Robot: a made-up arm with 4 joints.
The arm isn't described. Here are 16 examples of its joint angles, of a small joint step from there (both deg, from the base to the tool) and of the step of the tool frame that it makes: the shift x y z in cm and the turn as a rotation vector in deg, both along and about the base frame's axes.
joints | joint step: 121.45 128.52 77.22 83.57 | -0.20 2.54 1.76 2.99
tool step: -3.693 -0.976 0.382 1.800 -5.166 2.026
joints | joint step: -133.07 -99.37 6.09 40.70 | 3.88 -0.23 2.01 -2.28
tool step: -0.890 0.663 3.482 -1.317 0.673 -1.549
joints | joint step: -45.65 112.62 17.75 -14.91 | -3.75 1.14 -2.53 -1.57
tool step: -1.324 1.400 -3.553 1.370 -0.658 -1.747
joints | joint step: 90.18 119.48 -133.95 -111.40 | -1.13 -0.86 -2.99 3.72
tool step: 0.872 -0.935 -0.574 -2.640 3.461 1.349
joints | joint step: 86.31 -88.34 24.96 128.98 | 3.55 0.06 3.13 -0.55
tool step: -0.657 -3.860 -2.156 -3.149 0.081 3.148
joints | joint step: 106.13 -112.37 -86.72 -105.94 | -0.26 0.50 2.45 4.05
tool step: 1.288 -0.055 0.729 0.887 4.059 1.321
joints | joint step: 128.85 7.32 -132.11 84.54 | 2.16 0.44 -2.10 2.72
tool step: 0.742 0.176 -0.805 -0.322 2.545 0.634
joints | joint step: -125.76 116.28 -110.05 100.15 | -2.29 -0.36 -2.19 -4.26
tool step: 0.354 2.615 2.461 2.706 4.476 0.057
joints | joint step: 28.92 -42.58 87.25 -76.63 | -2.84 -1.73 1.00 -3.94
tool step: 0.312 0.259 1.112 2.218 1.907 5.396
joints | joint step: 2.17 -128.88 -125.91 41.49 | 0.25 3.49 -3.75 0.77
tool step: 1.807 0.855 -1.417 -2.138 3.157 -3.009
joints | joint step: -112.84 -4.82 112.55 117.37 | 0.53 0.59 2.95 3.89
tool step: 0.940 1.111 -1.399 -3.345 4.521 -0.082
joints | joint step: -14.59 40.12 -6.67 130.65 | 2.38 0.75 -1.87 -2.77
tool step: -1.080 -0.268 2.881 -2.741 -2.954 -1.851
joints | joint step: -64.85 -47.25 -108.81 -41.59 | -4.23 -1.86 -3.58 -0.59
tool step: -1.244 -1.423 0.227 6.461 -0.105 3.096
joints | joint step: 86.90 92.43 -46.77 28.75 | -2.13 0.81 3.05 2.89
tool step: -0.176 -0.938 1.941 4.313 1.454 -2.847
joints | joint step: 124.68 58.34 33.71 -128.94 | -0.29 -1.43 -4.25 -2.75
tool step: 2.194 -0.802 0.155 0.586 5.110 2.363
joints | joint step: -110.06 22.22 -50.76 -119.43 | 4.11 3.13 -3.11 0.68
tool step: -0.404 -1.004 -1.976 -1.095 2.734 -0.030
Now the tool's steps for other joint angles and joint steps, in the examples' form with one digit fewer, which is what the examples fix.
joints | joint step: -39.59 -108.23 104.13 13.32 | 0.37 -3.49 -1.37 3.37
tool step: -2.79 -1.58 -1.05 -0.10 1.07 1.15
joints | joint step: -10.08 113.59 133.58 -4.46 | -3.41 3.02 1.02 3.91
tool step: -2.06 -0.75 -4.36 1.37 3.22 -5.28
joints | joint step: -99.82 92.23 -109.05 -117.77 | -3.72 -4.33 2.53 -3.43
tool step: 4.12 4.60 -0.17 4.77 -1.55 2.26
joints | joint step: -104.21 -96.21 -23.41 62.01 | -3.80 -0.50 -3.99 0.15
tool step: 1.00 -1.42 -3.15 3.21 -1.64 3.64
